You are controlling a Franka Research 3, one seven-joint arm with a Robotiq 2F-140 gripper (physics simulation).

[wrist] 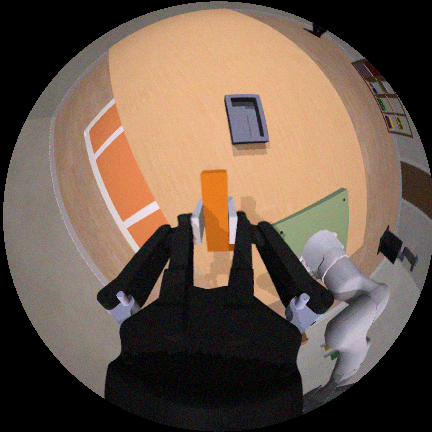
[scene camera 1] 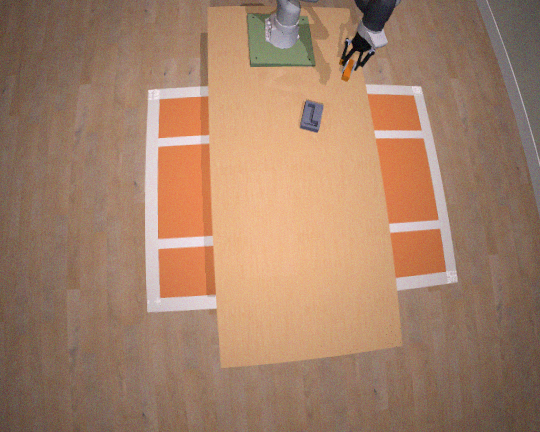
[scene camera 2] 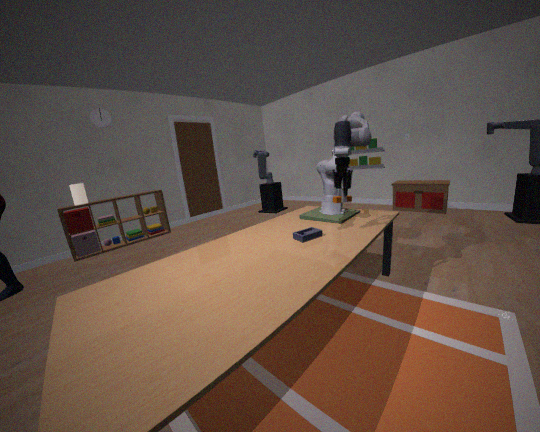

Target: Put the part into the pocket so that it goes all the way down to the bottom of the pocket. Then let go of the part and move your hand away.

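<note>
The orange part (scene camera 1: 348,70) (wrist: 215,210) is held between the fingertips of my gripper (scene camera 1: 352,61) (scene camera 2: 343,196) (wrist: 216,206), which is shut on it. In the wrist view it shows as a long block, with a small bit of orange low beside the right fingertip. The grey-blue pocket block (scene camera 1: 304,123) (scene camera 2: 307,234) (wrist: 233,129) lies on the table, its open recess facing up. The gripper and the part are in the air above the table's end near the robot base, off to one side of the block and well apart from it. The far side of the part is hidden.
The green base plate (scene camera 1: 282,59) (scene camera 2: 312,216) (wrist: 315,215) carries the arm's foot on the table (scene camera 1: 300,225) (scene camera 2: 200,280) (wrist: 175,75). The pocket block lies beyond the plate toward the table's middle. Orange mats with white borders lie on the floor beside the table.
</note>
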